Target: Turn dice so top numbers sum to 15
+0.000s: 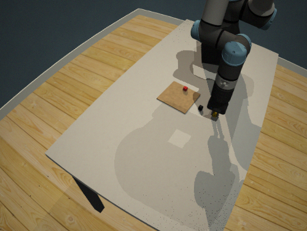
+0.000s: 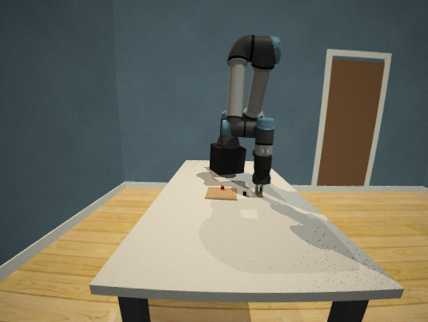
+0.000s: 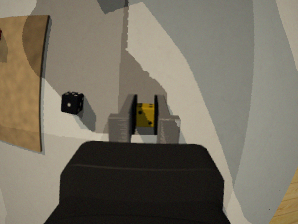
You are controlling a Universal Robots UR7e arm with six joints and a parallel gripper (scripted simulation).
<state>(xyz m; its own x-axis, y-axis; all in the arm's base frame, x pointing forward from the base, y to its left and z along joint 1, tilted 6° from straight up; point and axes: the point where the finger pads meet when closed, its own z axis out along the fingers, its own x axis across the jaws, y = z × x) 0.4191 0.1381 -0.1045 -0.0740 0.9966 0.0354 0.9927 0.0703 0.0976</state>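
The yellow die lies 10 mm below my hand and 10 mm ahead of it. Round my hand: black die: 70 mm to the right, 20 mm below; red die: 170 mm to the right, 60 mm behind, 10 mm below; brown mat: 170 mm to the right, 20 mm below, 10 mm behind.
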